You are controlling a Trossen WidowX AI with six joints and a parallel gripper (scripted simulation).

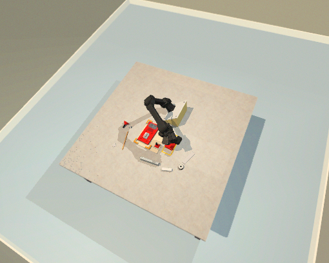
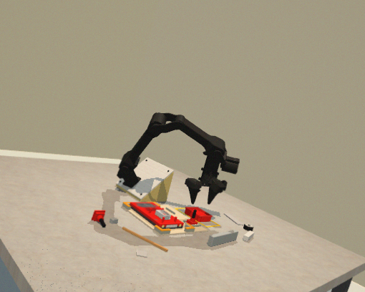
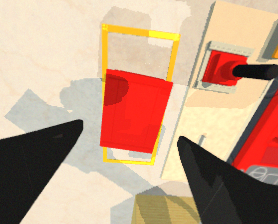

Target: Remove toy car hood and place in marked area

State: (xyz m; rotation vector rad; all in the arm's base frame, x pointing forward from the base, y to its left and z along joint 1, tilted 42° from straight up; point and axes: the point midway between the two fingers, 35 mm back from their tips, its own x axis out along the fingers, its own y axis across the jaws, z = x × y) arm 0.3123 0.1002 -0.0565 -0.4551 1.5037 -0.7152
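Right now my gripper tip is 4 cm above the red hood. The rest, counted from my gripper tip: grey bar (21 cm ahead, 10 cm to the right, 4 cm below); wooden stick (10 cm ahead, 39 cm to the right, 5 cm below).
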